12 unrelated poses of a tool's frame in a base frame.
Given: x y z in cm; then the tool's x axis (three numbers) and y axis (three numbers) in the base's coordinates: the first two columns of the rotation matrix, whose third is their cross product.
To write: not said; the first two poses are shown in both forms.
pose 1, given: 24.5 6.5 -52.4 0.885 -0.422 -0.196 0.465 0.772 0.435
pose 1, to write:
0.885 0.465 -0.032 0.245
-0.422 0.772 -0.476 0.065
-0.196 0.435 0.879 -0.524
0 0 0 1

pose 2, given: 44.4 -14.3 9.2 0.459 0.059 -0.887 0.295 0.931 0.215
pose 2, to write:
0.459 0.295 0.838 0.444
0.059 0.931 -0.360 -0.143
-0.887 0.215 0.410 0.092
0 0 0 1

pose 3, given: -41.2 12.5 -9.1 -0.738 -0.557 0.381 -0.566 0.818 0.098
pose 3, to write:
-0.738 -0.566 -0.366 -0.412
-0.557 0.818 -0.143 0.125
0.381 0.098 -0.919 -0.091
0 0 0 1

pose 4, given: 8.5 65.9 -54.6 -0.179 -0.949 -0.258 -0.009 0.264 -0.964
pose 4, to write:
-0.179 -0.009 0.983 0.085
-0.949 0.264 -0.170 0.659
-0.258 -0.964 -0.056 -0.546
0 0 0 1

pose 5, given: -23.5 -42.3 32.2 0.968 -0.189 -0.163 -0.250 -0.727 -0.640
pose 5, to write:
0.968 -0.250 0.002 -0.235
-0.189 -0.727 0.660 -0.423
-0.163 -0.640 -0.751 0.322
0 0 0 1

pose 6, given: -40.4 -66.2 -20.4 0.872 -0.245 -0.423 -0.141 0.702 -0.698
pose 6, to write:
0.872 -0.141 0.468 -0.404
-0.245 0.702 0.668 -0.662
-0.423 -0.698 0.578 -0.204
0 0 0 1

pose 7, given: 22.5 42.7 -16.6 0.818 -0.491 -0.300 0.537 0.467 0.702
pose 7, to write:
0.818 0.537 -0.205 0.225
-0.491 0.467 -0.735 0.427
-0.300 0.702 0.646 -0.166
0 0 0 1

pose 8, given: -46.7 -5.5 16.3 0.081 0.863 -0.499 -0.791 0.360 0.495
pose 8, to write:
0.081 -0.791 0.607 -0.467
0.863 0.360 0.355 -0.055
-0.499 0.495 0.712 0.163
0 0 0 1

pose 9, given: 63.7 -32.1 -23.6 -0.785 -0.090 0.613 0.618 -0.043 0.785
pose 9, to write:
-0.785 0.618 -0.044 0.637
-0.090 -0.043 0.995 -0.321
0.613 0.785 0.089 -0.236
0 0 0 1

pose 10, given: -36.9 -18.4 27.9 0.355 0.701 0.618 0.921 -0.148 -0.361
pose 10, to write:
0.355 0.921 -0.162 -0.369
0.701 -0.148 0.697 -0.184
0.618 -0.361 -0.698 0.279
0 0 0 1

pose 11, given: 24.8 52.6 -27.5 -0.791 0.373 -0.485 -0.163 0.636 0.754
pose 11, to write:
-0.791 -0.163 0.590 0.248
0.373 0.636 0.675 0.526
-0.485 0.754 -0.442 -0.275
0 0 0 1

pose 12, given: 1.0 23.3 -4.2 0.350 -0.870 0.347 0.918 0.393 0.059
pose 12, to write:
0.350 0.918 -0.188 0.010
-0.870 0.393 0.298 0.233
0.347 0.059 0.936 -0.042
0 0 0 1

